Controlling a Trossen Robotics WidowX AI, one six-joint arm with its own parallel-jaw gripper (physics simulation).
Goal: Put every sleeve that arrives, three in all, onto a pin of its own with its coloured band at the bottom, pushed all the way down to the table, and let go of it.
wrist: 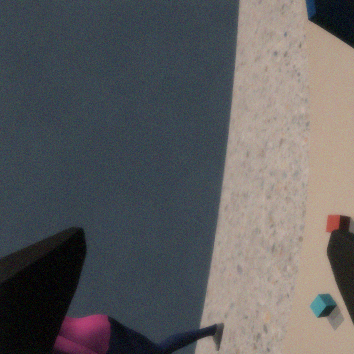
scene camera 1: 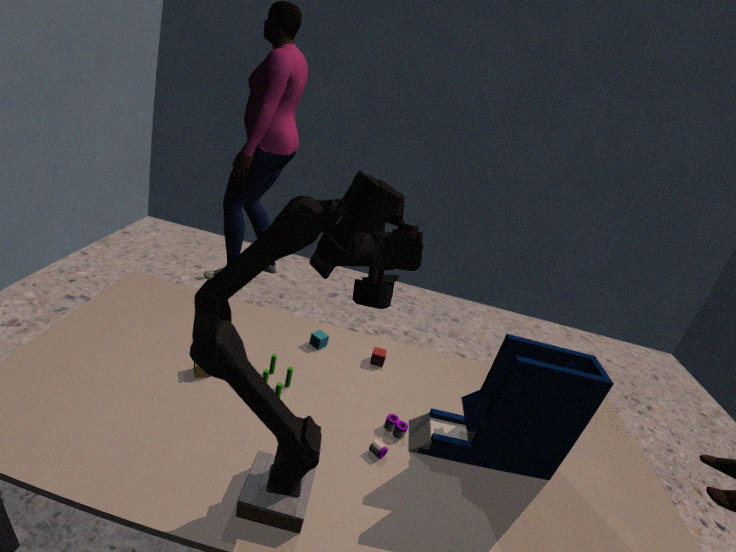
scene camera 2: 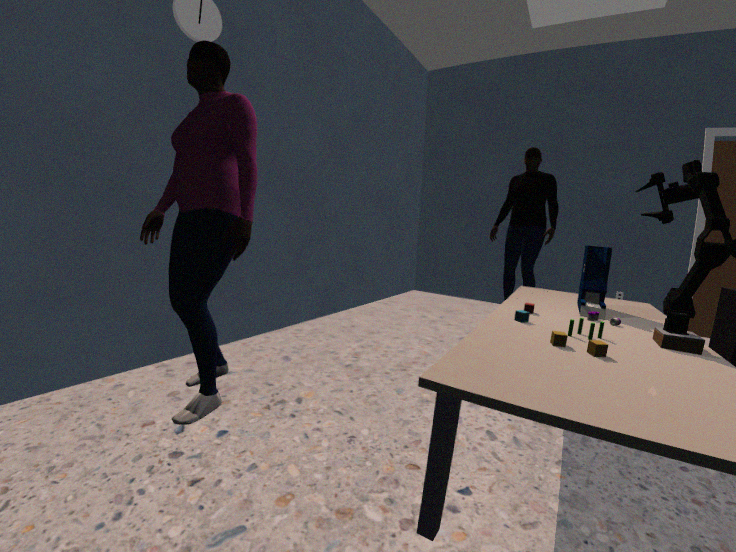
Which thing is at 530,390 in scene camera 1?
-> A blue chute box.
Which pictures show my gripper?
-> The wrist view, scene camera 1 and scene camera 2: all of them.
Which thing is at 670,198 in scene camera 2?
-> My gripper.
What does my gripper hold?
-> Nothing.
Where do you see a blue chute box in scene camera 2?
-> At 593,286
